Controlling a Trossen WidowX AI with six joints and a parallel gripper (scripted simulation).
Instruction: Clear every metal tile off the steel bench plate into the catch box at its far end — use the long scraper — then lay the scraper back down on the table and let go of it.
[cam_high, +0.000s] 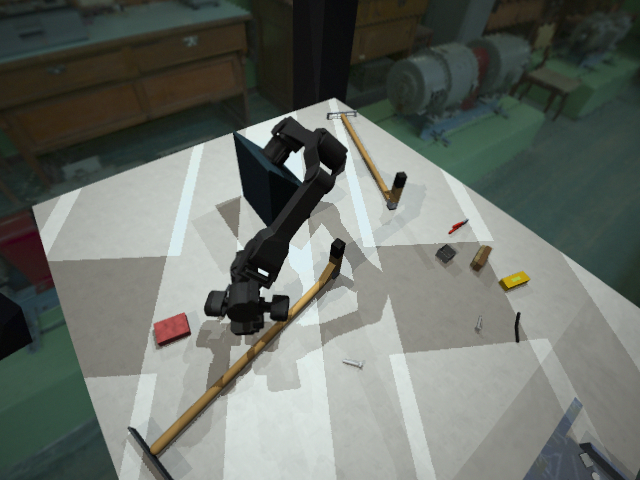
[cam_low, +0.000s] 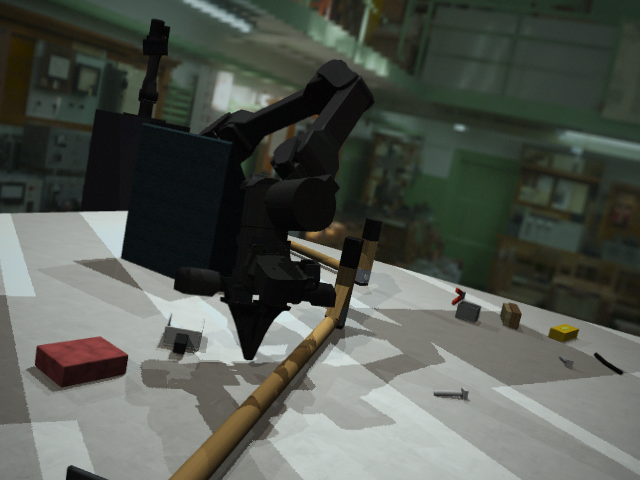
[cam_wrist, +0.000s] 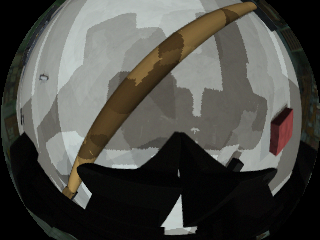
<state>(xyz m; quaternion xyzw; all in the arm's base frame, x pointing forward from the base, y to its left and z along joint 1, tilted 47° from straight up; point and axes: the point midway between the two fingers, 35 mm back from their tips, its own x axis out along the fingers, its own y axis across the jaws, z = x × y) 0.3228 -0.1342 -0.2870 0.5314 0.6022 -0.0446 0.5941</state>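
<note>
Right now my gripper tip is 5 cm below the long scraper, 5 cm short of it and 1 cm to the left of it. Also, from my gripper tip: grey box (58 cm to the left, 19 cm ahead); then grey bracket (9 cm behind, 1 cm to the right); then red block (15 cm to the right, 12 cm behind).
</note>
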